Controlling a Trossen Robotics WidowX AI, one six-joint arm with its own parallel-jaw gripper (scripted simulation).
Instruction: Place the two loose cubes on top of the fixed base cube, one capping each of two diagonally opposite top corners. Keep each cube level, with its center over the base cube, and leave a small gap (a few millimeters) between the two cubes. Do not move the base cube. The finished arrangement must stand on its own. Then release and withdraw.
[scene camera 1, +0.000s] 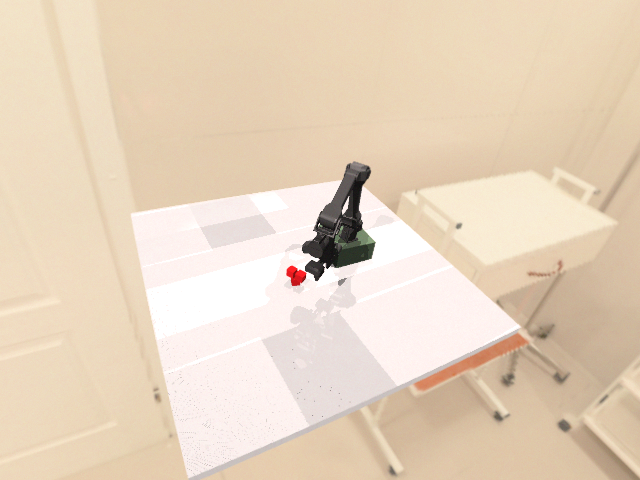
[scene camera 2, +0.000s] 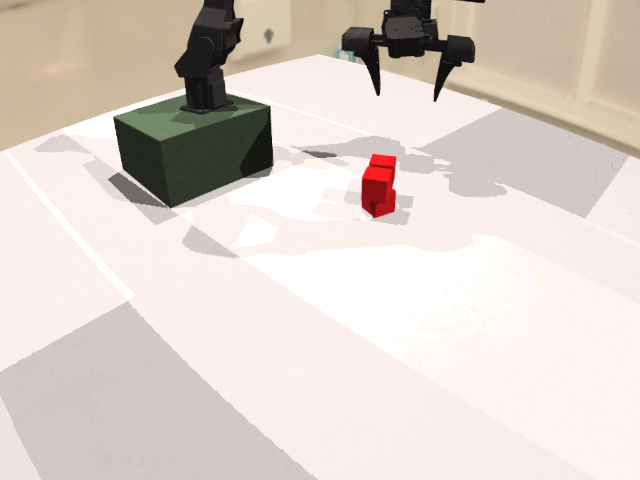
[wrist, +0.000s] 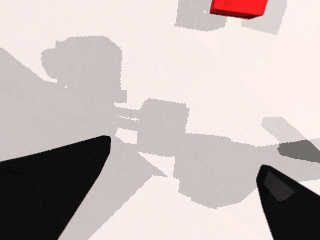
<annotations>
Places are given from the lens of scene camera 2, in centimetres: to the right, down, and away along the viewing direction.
my gripper (scene camera 2: 406, 98): 13, -21, 71
red cube (scene camera 2: 376, 183): 7, -7, 62
</annotations>
